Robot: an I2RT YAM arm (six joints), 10 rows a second.
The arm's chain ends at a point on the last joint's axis. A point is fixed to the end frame.
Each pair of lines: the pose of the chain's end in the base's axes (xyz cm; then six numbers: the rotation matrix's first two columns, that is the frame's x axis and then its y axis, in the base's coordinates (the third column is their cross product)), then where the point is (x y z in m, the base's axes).
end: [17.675 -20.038 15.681 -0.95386 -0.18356 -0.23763 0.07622 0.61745 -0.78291]
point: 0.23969 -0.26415 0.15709
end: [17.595 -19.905 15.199 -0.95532 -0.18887 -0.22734 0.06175 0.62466 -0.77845]
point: 0.23938 -0.26234 0.15094
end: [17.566 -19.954 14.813 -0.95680 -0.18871 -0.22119 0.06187 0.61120 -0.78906]
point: 0.23882 -0.26310 0.14795
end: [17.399 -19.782 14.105 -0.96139 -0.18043 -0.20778 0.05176 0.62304 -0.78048]
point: 0.23680 -0.26169 0.13882
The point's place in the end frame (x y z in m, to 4 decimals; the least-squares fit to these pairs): -0.0484 -0.0348 0.0669
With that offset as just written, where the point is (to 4 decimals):
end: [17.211 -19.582 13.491 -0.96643 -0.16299 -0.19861 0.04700 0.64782 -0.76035]
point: 0.2341 -0.2603 0.1296
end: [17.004 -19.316 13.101 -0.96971 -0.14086 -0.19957 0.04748 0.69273 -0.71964]
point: 0.2314 -0.2578 0.1212
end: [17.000 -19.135 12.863 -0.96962 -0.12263 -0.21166 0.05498 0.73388 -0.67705]
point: 0.2310 -0.2557 0.1153
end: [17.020 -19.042 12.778 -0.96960 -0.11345 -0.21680 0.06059 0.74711 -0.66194]
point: 0.2309 -0.2547 0.1133
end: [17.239 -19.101 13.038 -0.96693 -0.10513 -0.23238 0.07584 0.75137 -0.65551]
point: 0.2328 -0.2557 0.1164
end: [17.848 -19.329 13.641 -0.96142 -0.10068 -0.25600 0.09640 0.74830 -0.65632]
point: 0.2389 -0.2583 0.1242
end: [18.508 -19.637 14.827 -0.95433 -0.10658 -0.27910 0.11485 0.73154 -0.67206]
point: 0.2457 -0.2617 0.1393
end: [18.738 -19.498 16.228 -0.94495 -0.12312 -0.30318 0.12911 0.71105 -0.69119]
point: 0.2487 -0.2601 0.1571
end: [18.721 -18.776 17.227 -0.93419 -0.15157 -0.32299 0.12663 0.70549 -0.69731]
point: 0.2503 -0.2513 0.1694
